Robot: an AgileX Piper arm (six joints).
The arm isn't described. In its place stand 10 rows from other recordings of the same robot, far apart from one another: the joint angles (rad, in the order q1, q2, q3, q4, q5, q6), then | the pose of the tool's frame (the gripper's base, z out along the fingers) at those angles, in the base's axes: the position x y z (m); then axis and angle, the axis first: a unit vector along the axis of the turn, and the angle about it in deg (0 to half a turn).
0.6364, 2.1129, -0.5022, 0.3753, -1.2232, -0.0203 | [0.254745 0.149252 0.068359 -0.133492 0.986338 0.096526 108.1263]
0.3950, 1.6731, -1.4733, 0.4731, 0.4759, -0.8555 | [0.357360 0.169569 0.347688 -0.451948 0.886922 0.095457 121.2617]
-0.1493, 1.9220, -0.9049, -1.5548, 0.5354, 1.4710 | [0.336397 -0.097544 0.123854 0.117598 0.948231 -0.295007 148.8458]
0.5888, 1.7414, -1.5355, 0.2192, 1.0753, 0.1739 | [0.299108 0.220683 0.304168 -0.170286 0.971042 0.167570 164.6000]
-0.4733, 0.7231, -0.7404, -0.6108, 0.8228, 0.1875 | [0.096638 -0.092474 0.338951 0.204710 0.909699 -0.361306 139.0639]
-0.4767, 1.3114, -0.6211, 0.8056, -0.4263, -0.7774 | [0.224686 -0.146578 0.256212 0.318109 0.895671 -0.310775 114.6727]
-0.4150, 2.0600, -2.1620, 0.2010, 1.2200, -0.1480 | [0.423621 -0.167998 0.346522 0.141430 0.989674 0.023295 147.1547]
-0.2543, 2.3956, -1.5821, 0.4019, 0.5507, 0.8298 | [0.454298 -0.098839 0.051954 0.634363 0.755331 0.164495 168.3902]
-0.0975, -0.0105, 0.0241, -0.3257, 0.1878, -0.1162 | [0.055209 -0.010862 0.189535 -0.137342 0.956496 -0.257396 100.5156]
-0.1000, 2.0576, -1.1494, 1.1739, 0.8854, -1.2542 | [0.377162 0.027457 0.125295 -0.138855 0.923280 0.358154 155.8530]
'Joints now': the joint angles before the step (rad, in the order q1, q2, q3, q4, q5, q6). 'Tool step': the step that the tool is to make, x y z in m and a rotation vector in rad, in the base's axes. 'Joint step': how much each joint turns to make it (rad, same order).
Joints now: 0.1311, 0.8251, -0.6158, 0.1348, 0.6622, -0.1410
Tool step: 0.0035, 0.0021, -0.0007, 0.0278, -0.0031, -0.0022
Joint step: 0.0005, 0.0147, 0.0001, 0.0326, -0.0212, -0.0067
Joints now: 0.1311, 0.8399, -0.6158, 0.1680, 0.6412, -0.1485
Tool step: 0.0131, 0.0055, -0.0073, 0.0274, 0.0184, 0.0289
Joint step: 0.0001, 0.0678, -0.0002, 0.0858, -0.0448, -0.0755
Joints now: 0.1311, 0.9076, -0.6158, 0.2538, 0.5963, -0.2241
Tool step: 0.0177, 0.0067, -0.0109, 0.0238, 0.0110, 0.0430
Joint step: 0.0001, 0.0925, 0.0001, 0.1274, -0.0657, -0.1345
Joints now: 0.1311, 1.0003, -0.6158, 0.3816, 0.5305, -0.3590
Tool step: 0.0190, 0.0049, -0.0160, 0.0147, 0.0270, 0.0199
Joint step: -0.0001, 0.1079, 0.0001, 0.1169, -0.0646, -0.1215
